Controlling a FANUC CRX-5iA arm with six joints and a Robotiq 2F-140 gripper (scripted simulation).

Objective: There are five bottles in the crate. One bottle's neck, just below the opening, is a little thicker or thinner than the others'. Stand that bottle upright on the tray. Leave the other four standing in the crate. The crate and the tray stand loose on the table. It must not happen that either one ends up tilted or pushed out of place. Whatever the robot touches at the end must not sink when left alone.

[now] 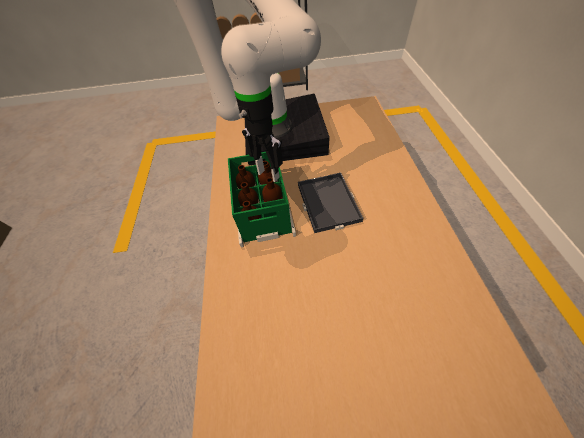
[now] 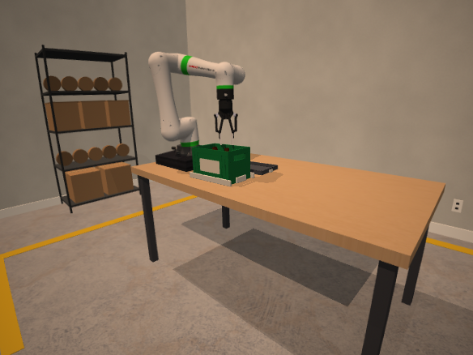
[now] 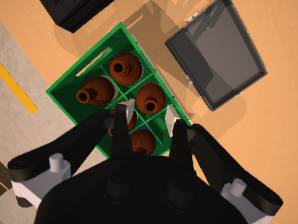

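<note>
The green crate lies 13 cm below my hand and 5 cm to the right of it. Round my hand: dark grey tray (22 cm to the left, 20 cm below, 3 cm ahead); then glass bottle (13 cm below, 9 cm behind).
</note>
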